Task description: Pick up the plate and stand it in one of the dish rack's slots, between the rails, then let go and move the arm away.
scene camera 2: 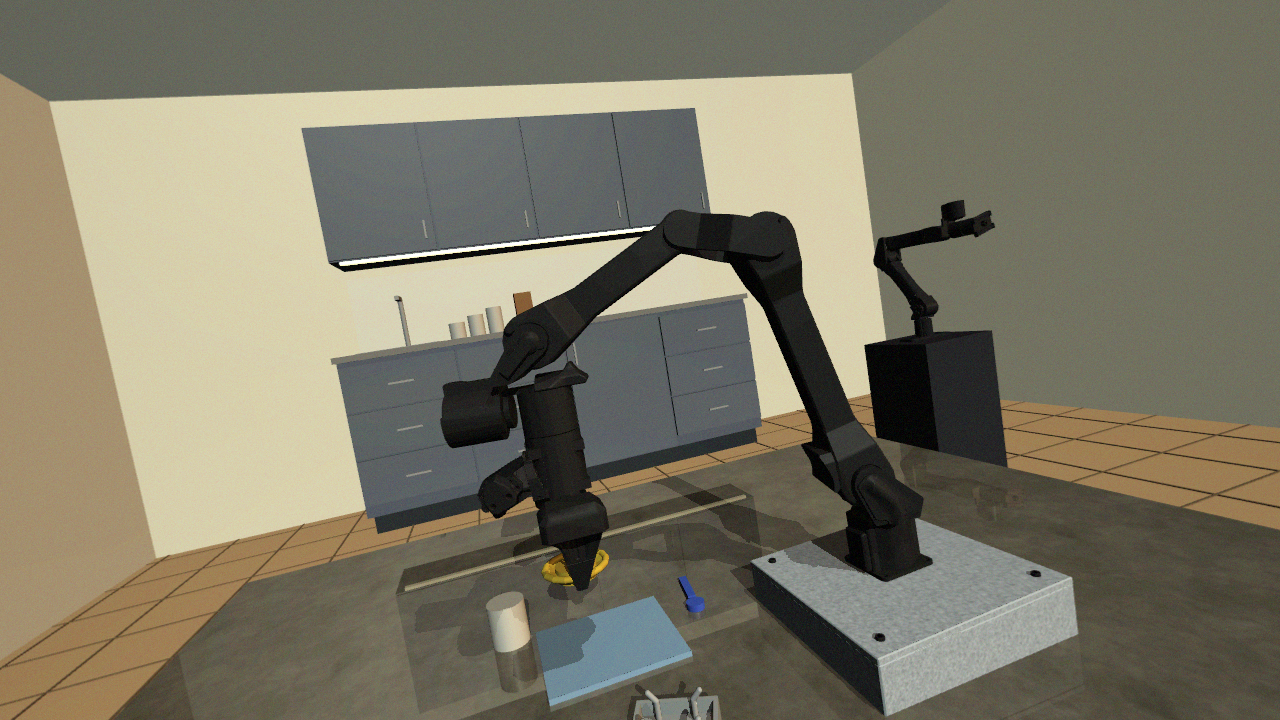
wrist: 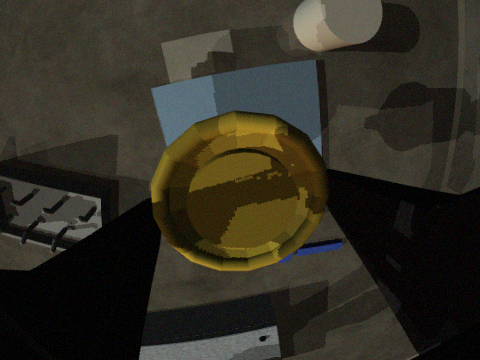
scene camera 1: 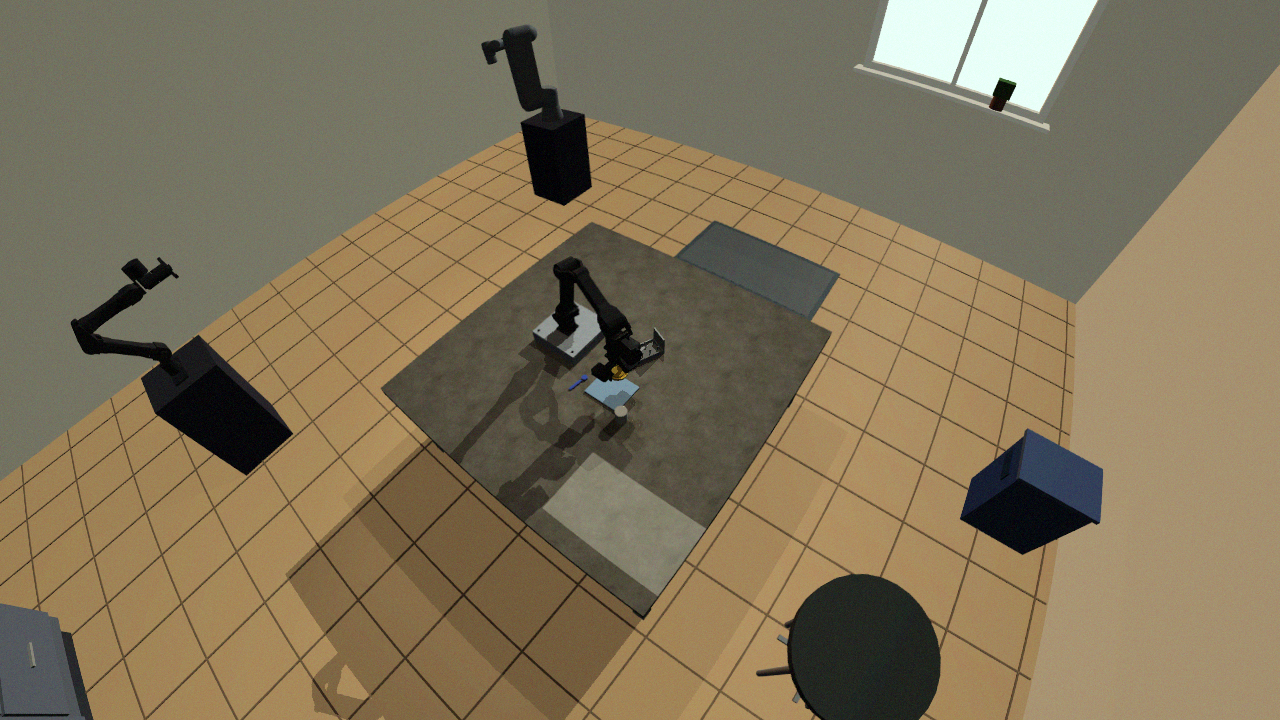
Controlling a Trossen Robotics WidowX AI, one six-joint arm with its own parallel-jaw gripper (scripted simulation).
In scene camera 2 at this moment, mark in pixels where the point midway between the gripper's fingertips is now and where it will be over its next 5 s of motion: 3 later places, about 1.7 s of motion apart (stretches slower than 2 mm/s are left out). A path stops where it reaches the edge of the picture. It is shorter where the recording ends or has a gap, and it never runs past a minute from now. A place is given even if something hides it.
The gripper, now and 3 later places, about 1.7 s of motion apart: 577, 573; 644, 550; 610, 675; 656, 651
